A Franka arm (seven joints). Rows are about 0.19 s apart.
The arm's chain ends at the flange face. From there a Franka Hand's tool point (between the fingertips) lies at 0.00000 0.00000 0.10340 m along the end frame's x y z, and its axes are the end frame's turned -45 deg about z.
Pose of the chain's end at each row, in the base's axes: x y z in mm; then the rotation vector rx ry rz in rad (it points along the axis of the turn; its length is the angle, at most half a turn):
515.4 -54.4 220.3 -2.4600 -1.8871 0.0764
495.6 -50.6 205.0 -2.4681 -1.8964 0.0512
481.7 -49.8 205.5 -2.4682 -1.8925 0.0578
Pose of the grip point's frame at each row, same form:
508.8 -54.2 117.1 -1.5430 -2.6717 0.0465
491.1 -50.3 101.7 -1.5494 -2.6878 0.0301
476.7 -49.6 102.2 -1.5503 -2.6830 0.0349

